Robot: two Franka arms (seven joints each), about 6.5 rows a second.
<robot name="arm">
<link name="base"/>
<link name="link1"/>
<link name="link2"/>
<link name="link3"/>
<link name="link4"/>
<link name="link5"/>
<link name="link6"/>
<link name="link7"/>
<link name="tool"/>
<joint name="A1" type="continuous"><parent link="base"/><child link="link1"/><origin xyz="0 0 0.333" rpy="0 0 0"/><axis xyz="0 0 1"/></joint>
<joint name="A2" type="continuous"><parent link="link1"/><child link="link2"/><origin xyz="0 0 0" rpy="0 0 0"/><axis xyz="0 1 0"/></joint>
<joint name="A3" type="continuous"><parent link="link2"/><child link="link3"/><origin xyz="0 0 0.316" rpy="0 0 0"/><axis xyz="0 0 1"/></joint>
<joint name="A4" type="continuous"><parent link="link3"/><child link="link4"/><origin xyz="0.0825 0 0" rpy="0 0 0"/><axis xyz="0 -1 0"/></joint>
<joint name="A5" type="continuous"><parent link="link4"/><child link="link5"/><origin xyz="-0.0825 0 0.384" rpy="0 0 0"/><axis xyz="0 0 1"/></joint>
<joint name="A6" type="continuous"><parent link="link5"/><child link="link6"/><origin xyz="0 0 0" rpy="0 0 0"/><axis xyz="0 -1 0"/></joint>
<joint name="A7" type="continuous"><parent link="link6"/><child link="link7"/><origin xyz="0.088 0 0" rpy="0 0 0"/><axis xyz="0 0 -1"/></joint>
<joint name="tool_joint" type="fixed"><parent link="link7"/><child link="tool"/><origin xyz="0 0 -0.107" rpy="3.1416 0 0"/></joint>
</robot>
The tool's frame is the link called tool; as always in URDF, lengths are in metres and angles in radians. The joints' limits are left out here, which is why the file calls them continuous.
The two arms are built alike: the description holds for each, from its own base.
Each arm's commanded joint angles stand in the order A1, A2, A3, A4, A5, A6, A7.
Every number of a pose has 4 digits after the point.
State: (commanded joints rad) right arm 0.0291 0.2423 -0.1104 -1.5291 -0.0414 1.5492 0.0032; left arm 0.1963 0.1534 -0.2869 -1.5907 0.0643 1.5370 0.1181
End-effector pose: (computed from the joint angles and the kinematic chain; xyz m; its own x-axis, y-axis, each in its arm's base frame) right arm 0.6088 -0.0477 0.5016 0.9720 -0.0860 -0.2187 -0.0728 -0.9950 0.0677; left arm 0.5844 -0.0356 0.5283 0.9573 -0.2086 -0.2004 -0.2122 -0.9772 0.0035
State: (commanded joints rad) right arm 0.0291 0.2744 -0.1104 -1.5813 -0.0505 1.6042 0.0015; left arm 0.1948 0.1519 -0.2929 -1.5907 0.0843 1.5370 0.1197
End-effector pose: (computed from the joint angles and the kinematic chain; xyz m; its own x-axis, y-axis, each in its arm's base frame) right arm 0.6132 -0.0488 0.4617 0.9655 -0.0819 -0.2472 -0.0643 -0.9948 0.0786; left arm 0.5840 -0.0377 0.5293 0.9553 -0.2166 -0.2010 -0.2242 -0.9744 -0.0156
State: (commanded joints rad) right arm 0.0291 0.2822 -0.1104 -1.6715 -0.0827 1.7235 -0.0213; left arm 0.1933 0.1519 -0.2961 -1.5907 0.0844 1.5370 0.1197
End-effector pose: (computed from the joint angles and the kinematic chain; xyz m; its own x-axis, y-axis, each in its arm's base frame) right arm 0.6133 -0.0522 0.4238 0.9721 -0.0481 -0.2296 -0.0251 -0.9944 0.1023; left arm 0.5838 -0.0403 0.5294 0.9543 -0.2211 -0.2008 -0.2287 -0.9734 -0.0152
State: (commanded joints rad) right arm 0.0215 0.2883 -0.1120 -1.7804 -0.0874 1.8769 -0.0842; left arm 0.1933 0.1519 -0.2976 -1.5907 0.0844 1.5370 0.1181
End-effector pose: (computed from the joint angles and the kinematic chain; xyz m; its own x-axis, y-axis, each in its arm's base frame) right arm 0.6091 -0.0575 0.3813 0.9798 0.0197 -0.1991 0.0387 -0.9950 0.0920; left arm 0.5837 -0.0411 0.5294 0.9544 -0.2210 -0.2007 -0.2287 -0.9734 -0.0153
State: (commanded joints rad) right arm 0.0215 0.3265 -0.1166 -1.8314 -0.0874 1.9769 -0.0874; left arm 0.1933 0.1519 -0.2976 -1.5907 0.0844 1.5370 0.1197
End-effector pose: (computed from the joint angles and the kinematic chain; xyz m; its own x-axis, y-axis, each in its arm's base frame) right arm 0.6094 -0.0596 0.3424 0.9815 0.0272 -0.1893 0.0456 -0.9946 0.0937; left arm 0.5837 -0.0411 0.5294 0.9540 -0.2226 -0.2007 -0.2302 -0.9730 -0.0150
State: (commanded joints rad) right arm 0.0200 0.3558 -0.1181 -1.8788 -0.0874 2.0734 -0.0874; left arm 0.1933 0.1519 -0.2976 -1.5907 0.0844 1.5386 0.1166
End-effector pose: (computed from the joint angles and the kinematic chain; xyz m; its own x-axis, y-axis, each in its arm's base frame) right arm 0.6076 -0.0607 0.3109 0.9849 0.0328 -0.1703 0.0496 -0.9942 0.0952; left arm 0.5839 -0.0411 0.5295 0.9550 -0.2197 -0.1991 -0.2273 -0.9737 -0.0158
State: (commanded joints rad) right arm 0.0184 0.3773 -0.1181 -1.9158 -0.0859 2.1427 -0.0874; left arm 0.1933 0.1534 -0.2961 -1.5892 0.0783 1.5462 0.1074
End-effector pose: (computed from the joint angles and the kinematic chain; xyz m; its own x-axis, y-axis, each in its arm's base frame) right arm 0.6039 -0.0610 0.2872 0.9865 0.0365 -0.1597 0.0520 -0.9942 0.0941; left arm 0.5853 -0.0410 0.5298 0.9589 -0.2099 -0.1909 -0.2161 -0.9763 -0.0122
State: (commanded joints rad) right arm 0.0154 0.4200 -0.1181 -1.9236 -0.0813 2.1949 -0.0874; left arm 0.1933 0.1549 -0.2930 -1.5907 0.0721 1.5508 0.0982
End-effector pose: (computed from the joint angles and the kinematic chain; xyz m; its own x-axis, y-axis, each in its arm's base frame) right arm 0.6050 -0.0625 0.2619 0.9868 0.0358 -0.1578 0.0509 -0.9944 0.0927; left arm 0.5860 -0.0400 0.5285 0.9618 -0.1983 -0.1887 -0.2035 -0.9790 -0.0080
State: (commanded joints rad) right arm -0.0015 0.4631 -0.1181 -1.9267 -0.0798 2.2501 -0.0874; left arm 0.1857 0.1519 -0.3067 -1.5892 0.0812 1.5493 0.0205
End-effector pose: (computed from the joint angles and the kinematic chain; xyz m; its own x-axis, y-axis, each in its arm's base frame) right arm 0.6058 -0.0725 0.2385 0.9885 0.0235 -0.1491 0.0379 -0.9948 0.0943; left arm 0.5845 -0.0511 0.5311 0.9725 -0.1423 -0.1842 -0.1504 -0.9882 -0.0307
